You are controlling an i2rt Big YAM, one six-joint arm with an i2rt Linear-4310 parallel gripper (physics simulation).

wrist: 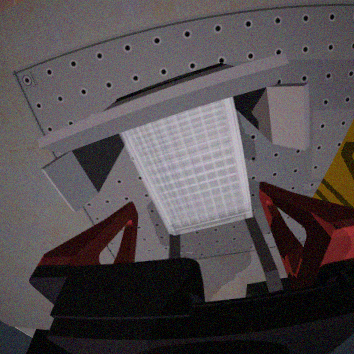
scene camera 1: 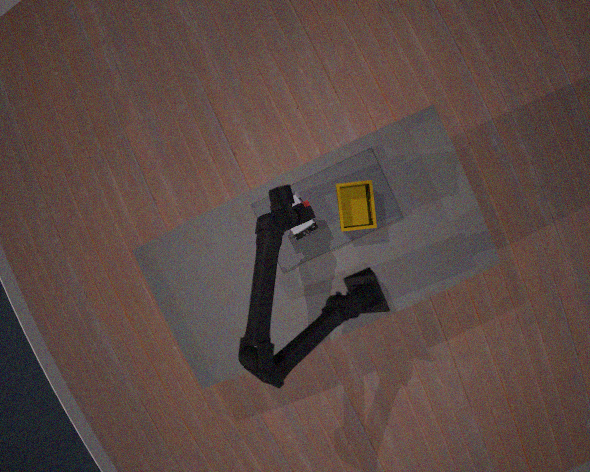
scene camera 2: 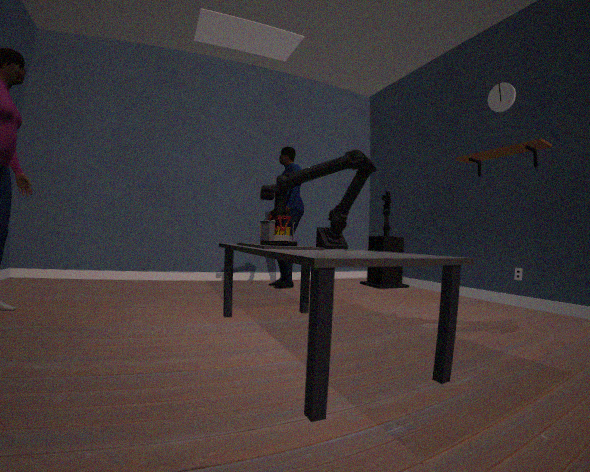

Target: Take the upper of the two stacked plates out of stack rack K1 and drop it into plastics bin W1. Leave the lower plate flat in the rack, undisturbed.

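Frame: origin at the arm's base, x ahead, y left, z up, level; metres.
Seen in the pictures: gripper, fingertip midpoint: (wrist: 195,198) (scene camera 2: 279,231); arm's base, link origin: (scene camera 1: 365,294) (scene camera 2: 332,236).
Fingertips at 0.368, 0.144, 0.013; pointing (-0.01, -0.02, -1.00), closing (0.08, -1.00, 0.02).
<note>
Offsets run from my fingertips to a thing's middle, as dx, dy, dz. Level surfaces: height alone.
A white gridded plate @[+0.009, -0.001, -0.026] (wrist: 192,165) lies flat in the grey stack rack K1 @[+0.003, -0.002, -0.011] (wrist: 165,108) (scene camera 2: 267,232); a lower plate cannot be told apart under it. The rack has a long wall at its far side, corner blocks and dark rails at the near side. My gripper (wrist: 195,198) (scene camera 2: 283,220) is open and empty. Its red fingers stand on either side of the plate's near end, apart from it in the wrist view; their height over it is hard to tell. In scene camera 1 the arm hides most of the rack. The yellow plastics bin W1 @[-0.040, -0.221, -0.021] (scene camera 1: 340,210) (wrist: 336,167) stands right of the rack.
The rack and bin stand on a perforated board (wrist: 145,62) (scene camera 1: 387,200) on the grey table @[dz -0.084] (scene camera 1: 200,300) (scene camera 2: 390,257). The arm's base (scene camera 1: 367,292) (scene camera 2: 331,239) stands at the table's edge. One person (scene camera 2: 295,197) stands behind the table, another (scene camera 2: 7,125) at the far left.
</note>
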